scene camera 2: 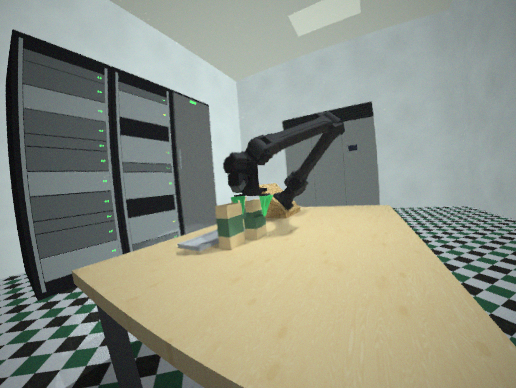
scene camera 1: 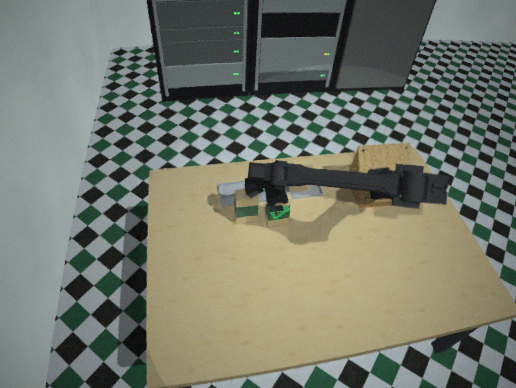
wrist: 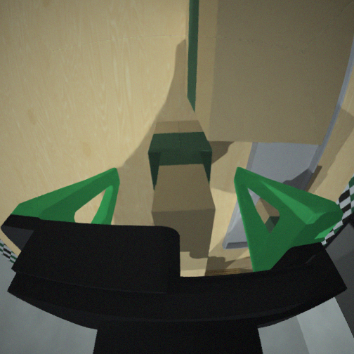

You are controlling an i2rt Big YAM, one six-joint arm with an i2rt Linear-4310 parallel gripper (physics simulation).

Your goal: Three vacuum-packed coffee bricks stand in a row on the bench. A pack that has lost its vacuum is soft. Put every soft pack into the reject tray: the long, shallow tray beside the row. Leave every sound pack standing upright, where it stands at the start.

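Grey reject tray (wrist: 287,163) in sight. My gripper (wrist: 176,173) too.
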